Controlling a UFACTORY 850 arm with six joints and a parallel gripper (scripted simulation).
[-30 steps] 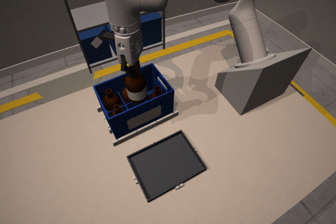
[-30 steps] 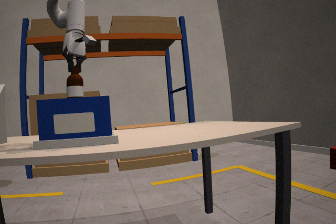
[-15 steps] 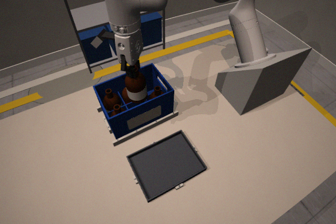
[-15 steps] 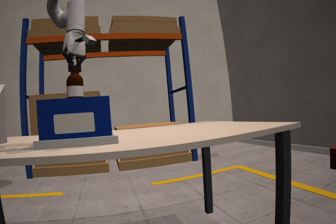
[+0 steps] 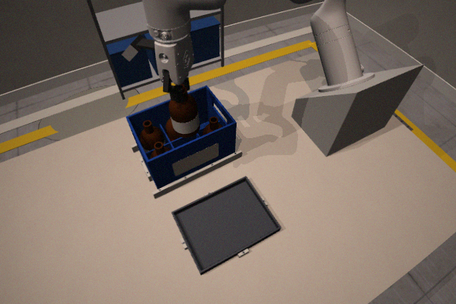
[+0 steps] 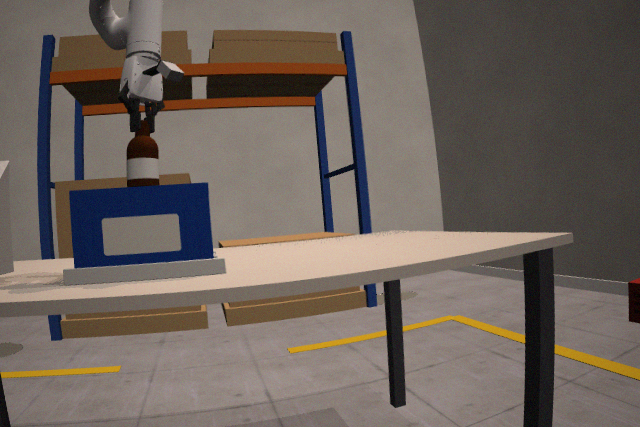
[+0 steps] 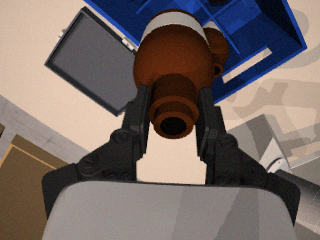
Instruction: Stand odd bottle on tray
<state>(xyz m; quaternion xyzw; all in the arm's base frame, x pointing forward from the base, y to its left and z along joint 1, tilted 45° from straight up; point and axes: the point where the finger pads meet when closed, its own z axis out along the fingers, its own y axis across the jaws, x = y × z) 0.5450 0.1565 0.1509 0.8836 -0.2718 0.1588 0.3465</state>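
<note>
The brown bottle lies 7 cm below my hand. Round my hand: dark grey tray: 3 cm behind, 23 cm to the left, 32 cm below; then crate: 1 cm ahead, 4 cm to the right, 25 cm below.
</note>
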